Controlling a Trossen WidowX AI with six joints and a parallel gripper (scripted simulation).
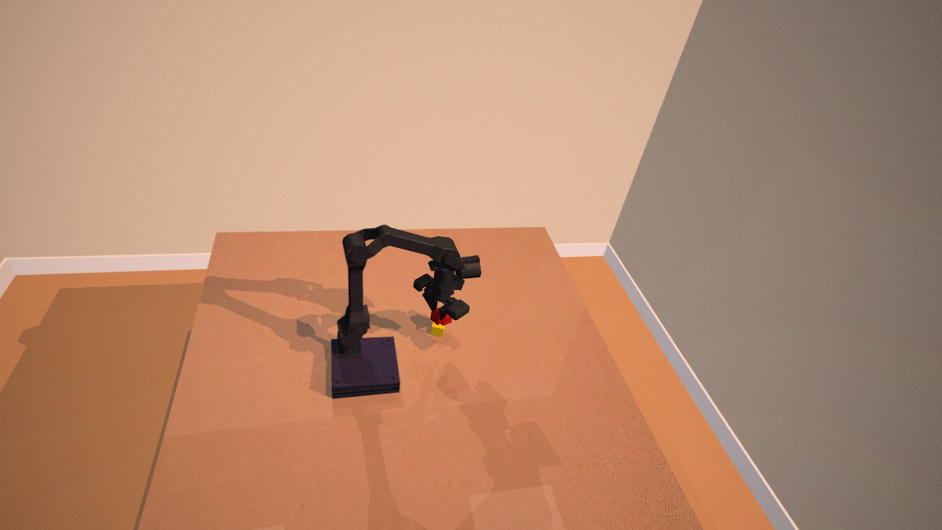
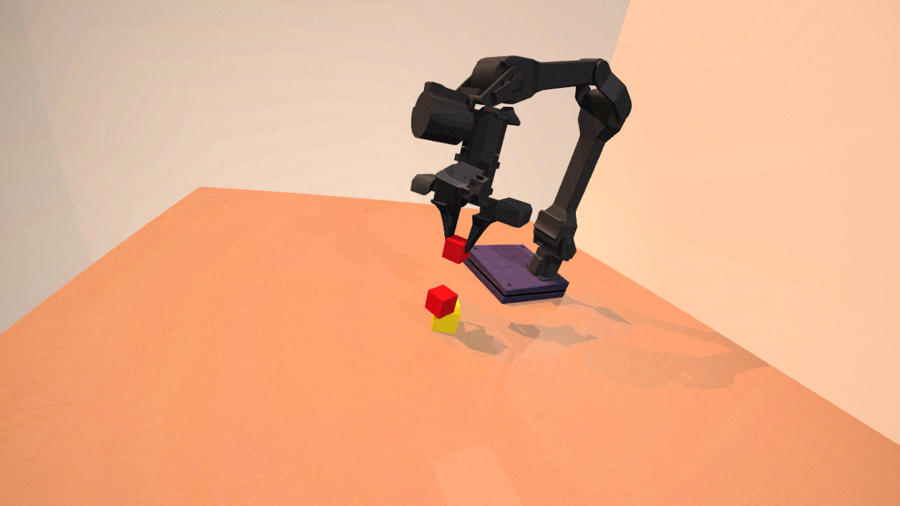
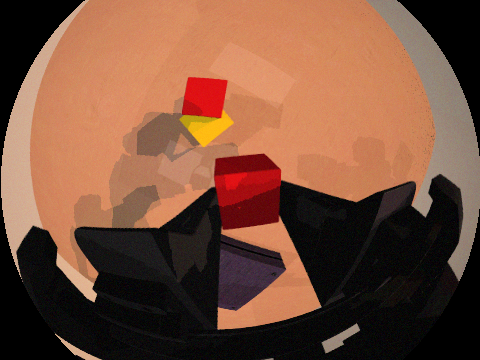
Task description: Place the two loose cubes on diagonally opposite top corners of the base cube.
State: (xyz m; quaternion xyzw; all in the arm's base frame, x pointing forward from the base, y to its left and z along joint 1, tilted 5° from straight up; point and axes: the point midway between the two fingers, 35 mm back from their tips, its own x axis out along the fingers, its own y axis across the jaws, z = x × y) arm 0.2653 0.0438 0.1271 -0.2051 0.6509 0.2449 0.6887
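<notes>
My gripper tip is now 20 mm short of the yellow base cube, 50 mm to the right of it and 100 mm above it.
</notes>
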